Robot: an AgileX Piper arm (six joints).
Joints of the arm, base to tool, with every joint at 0 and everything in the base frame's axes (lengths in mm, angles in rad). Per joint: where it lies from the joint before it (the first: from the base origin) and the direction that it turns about. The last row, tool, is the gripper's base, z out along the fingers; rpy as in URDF.
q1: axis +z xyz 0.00 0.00 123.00
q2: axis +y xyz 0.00 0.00 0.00
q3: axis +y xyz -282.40 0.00 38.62
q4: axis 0.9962 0 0.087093 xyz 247.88 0.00 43.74
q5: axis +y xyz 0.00 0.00 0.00
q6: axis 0.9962 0 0.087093 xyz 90.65 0.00 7.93
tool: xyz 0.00 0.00 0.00 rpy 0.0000 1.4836 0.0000
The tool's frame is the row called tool.
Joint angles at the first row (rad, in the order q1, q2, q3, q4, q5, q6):
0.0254 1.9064 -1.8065 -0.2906 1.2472 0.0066
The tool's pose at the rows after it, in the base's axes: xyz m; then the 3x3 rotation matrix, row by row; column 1 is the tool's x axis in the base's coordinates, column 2 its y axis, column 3 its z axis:
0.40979, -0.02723, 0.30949; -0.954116, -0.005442, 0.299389; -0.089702, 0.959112, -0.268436; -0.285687, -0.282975, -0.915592
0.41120, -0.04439, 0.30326; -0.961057, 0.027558, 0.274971; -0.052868, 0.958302, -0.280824; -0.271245, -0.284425, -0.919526
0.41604, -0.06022, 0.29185; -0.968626, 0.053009, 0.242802; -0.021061, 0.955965, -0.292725; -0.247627, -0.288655, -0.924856
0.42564, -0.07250, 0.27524; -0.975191, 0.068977, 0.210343; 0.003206, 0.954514, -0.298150; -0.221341, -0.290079, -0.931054
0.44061, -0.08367, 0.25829; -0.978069, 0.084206, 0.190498; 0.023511, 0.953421, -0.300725; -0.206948, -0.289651, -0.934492
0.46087, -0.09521, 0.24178; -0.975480, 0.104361, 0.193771; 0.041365, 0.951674, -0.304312; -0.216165, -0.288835, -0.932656
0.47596, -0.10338, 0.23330; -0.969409, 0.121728, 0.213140; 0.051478, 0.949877, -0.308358; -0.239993, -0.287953, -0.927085
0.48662, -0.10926, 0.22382; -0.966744, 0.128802, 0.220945; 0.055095, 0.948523, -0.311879; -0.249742, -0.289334, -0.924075
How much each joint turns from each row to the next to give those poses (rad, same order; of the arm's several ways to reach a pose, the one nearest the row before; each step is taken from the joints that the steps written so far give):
-0.0327 0.0076 0.0000 0.0058 -0.0021 -0.0137
-0.0414 0.0153 0.0000 -0.0011 -0.0010 -0.0024
-0.0363 0.0342 -0.0097 -0.0044 -0.0010 -0.0021
-0.0262 0.0560 -0.0258 -0.0025 -0.0035 0.0000
-0.0210 0.0779 -0.0633 0.0000 0.0001 -0.0007
-0.0190 0.0989 -0.1057 0.0012 -0.0027 0.0000
-0.0123 0.0723 -0.0951 0.0021 -0.0019 -0.0012
-0.0082 0.0582 -0.0696 0.0000 0.0000 -0.0041

